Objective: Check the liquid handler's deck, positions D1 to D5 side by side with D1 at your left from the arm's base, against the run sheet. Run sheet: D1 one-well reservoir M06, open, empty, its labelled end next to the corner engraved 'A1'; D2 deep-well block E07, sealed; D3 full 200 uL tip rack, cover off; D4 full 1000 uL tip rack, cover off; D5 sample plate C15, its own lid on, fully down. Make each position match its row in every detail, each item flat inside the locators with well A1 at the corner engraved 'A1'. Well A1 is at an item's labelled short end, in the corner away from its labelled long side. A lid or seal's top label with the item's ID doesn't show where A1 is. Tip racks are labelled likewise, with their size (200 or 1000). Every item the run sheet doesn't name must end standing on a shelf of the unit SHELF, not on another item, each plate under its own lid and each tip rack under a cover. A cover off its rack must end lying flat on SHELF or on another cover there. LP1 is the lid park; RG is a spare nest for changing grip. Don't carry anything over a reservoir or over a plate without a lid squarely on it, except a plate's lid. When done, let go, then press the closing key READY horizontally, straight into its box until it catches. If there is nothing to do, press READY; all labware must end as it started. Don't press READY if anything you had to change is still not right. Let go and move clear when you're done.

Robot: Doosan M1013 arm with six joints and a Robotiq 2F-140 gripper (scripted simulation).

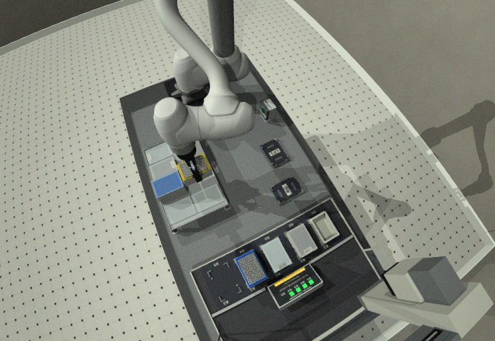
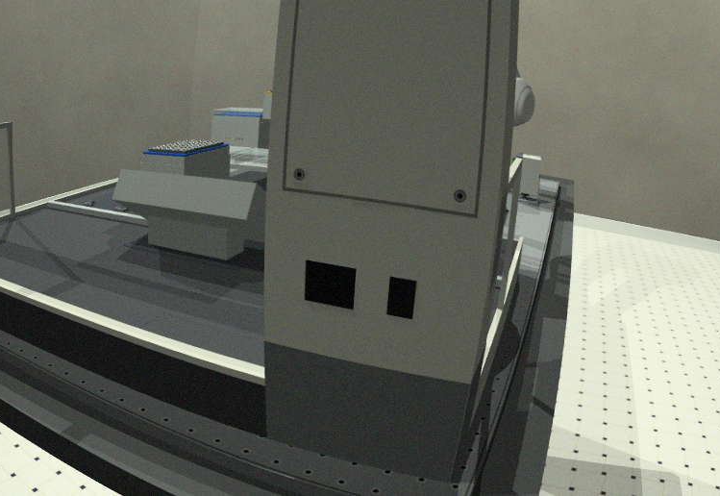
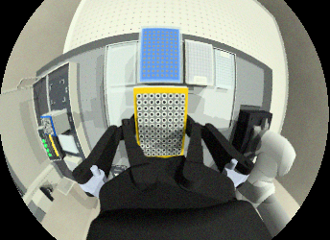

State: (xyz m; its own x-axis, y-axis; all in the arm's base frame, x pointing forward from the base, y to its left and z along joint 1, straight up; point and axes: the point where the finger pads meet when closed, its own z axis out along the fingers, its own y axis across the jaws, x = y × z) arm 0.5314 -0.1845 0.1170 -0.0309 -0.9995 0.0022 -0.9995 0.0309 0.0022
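Right now the shelf unit is 60 mm behind my hand, 70 mm to the right of it and 120 mm below it. Also, from my hand: blue-rimmed tip rack 470 mm ahead, 30 mm to the left, 60 mm below; spare nest 230 mm ahead, 360 mm to the left, 180 mm below; yellow-rimmed tip rack 10 mm behind, 10 mm to the left, 10 mm above.
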